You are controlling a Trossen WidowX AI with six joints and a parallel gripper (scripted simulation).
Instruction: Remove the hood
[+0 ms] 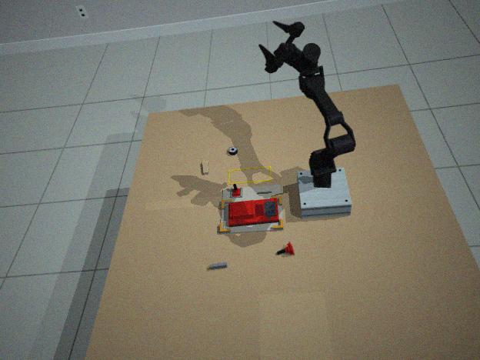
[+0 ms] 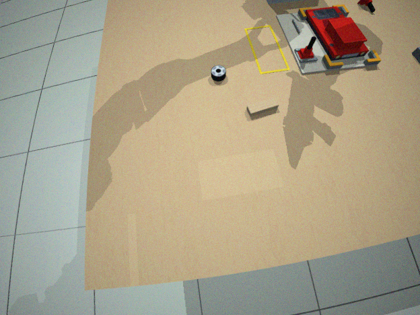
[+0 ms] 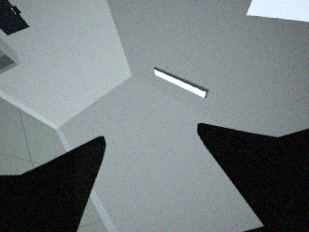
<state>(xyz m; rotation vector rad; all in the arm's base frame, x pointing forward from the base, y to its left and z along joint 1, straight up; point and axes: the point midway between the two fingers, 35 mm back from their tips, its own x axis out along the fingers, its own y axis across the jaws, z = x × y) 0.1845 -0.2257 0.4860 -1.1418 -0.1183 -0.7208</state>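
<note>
My gripper tip is now 54 cm above the hood, 37 cm to the right of it and 10 cm short of it. Also, from my gripper tip: tan block: 57 cm below, 32 cm ahead, 12 cm to the left; then black wheel: 57 cm below, 21 cm ahead, 2 cm to the left.
</note>
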